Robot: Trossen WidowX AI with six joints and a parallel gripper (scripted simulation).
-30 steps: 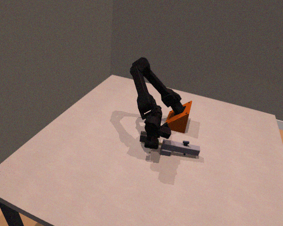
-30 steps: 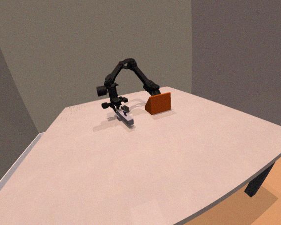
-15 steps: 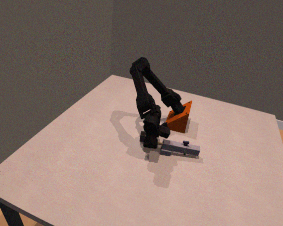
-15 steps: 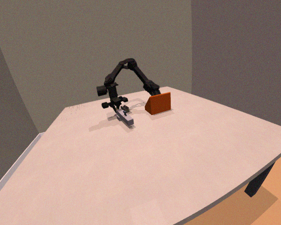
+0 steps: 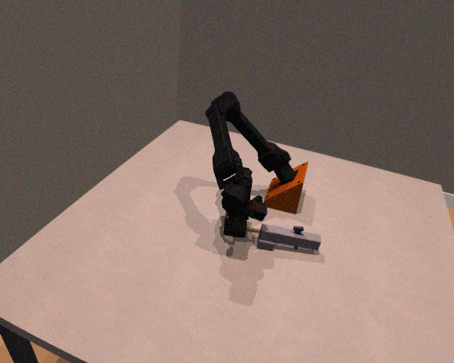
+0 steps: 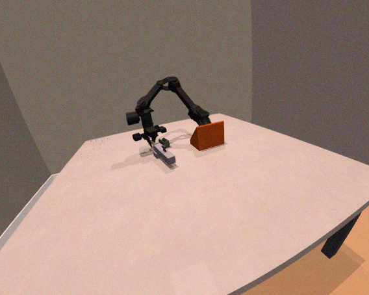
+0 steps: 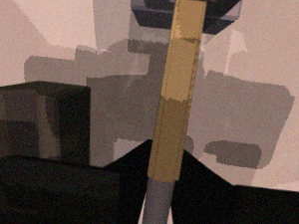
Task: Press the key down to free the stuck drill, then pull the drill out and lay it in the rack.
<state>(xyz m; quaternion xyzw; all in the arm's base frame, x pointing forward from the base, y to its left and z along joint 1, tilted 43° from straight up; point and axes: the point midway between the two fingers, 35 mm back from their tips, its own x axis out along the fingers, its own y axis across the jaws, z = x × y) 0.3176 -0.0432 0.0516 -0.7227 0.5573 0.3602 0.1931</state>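
Right now my gripper tip is 70 mm past the rack and 30 mm to the left of it. The rest, counted from my gripper tip: t-shaped key: 180 mm to the left, 60 mm behind, 30 mm above; drill: 40 mm to the left, 30 mm above, 10 mm behind; grey block: 150 mm to the left, 50 mm behind, 20 mm above.
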